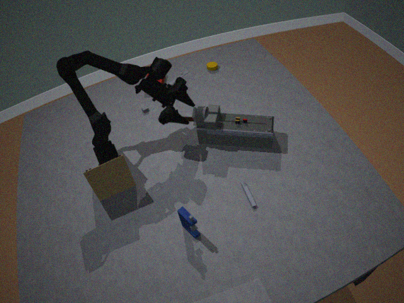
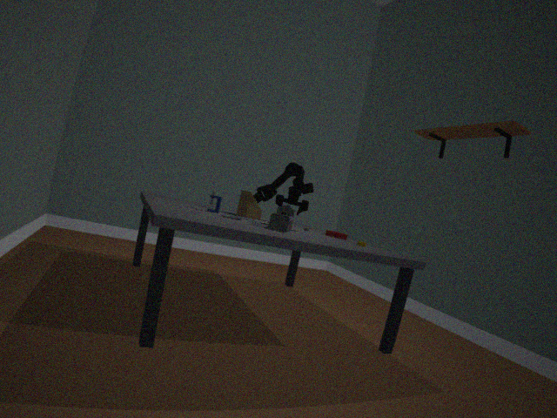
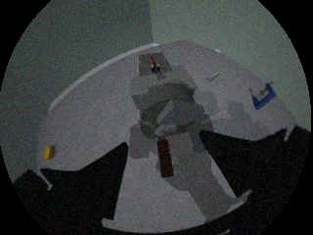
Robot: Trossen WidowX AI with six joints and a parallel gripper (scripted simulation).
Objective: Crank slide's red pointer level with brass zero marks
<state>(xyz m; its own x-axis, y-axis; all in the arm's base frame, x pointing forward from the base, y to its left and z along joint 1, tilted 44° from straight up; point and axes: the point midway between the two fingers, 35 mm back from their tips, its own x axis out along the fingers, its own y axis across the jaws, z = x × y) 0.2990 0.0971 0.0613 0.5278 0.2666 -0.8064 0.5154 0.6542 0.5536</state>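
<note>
My gripper tip is 2 cm past the brown crank handle, 1 cm to the right of it and 2 cm above it. The rest, counted from my gripper tip: grey bar: 6 cm ahead, 34 cm to the right, 8 cm below; red pointer: 16 cm ahead, 11 cm to the right; small grey block: 14 cm behind, 21 cm to the left, 8 cm below.
</note>
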